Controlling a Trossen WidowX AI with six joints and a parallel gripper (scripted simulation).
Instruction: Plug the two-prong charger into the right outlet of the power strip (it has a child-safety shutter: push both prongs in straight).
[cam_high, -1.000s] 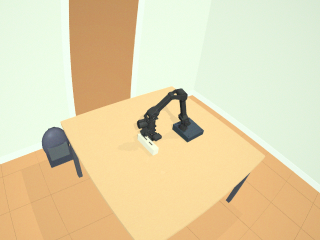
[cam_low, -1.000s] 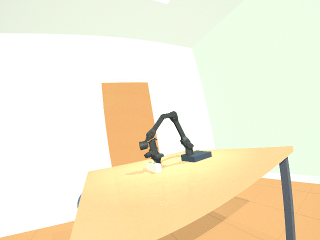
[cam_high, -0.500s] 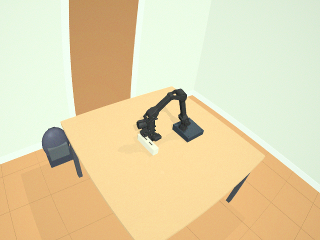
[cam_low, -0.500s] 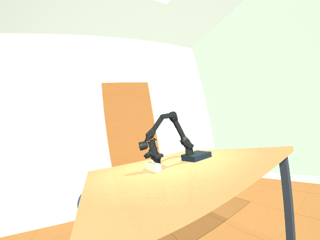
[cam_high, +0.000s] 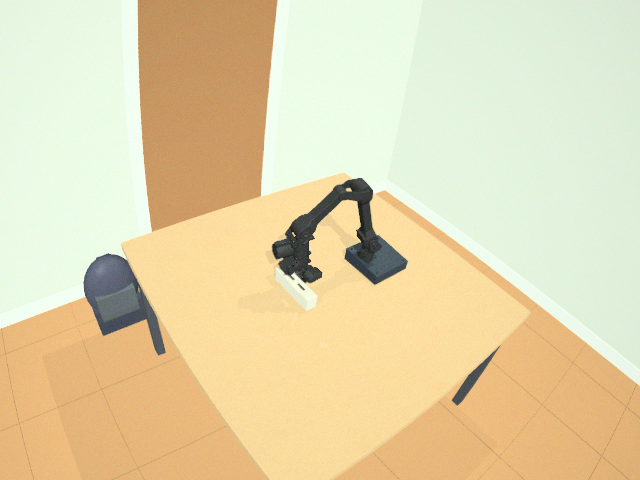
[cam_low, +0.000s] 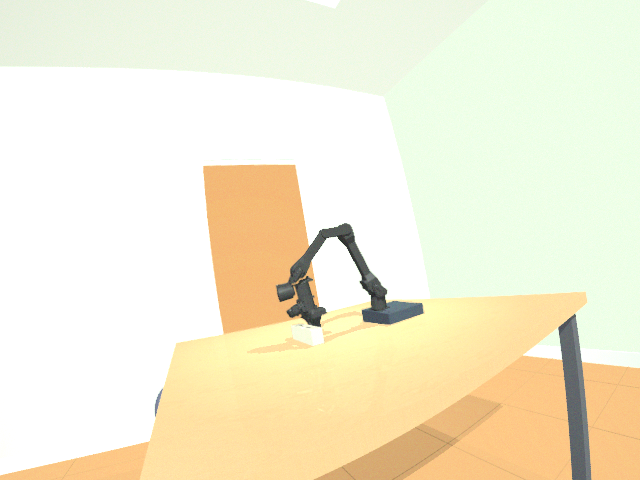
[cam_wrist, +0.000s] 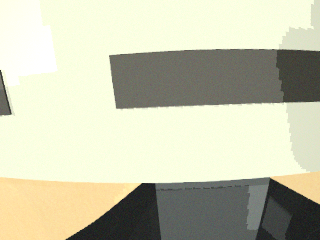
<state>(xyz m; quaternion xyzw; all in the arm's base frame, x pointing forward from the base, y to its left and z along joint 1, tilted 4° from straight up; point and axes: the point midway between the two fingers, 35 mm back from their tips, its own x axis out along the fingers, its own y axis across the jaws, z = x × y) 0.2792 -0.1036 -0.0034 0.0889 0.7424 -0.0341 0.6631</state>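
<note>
Right now my gripper tip is 20 mm short of the black two-prong charger and 10 mm below it.
</note>
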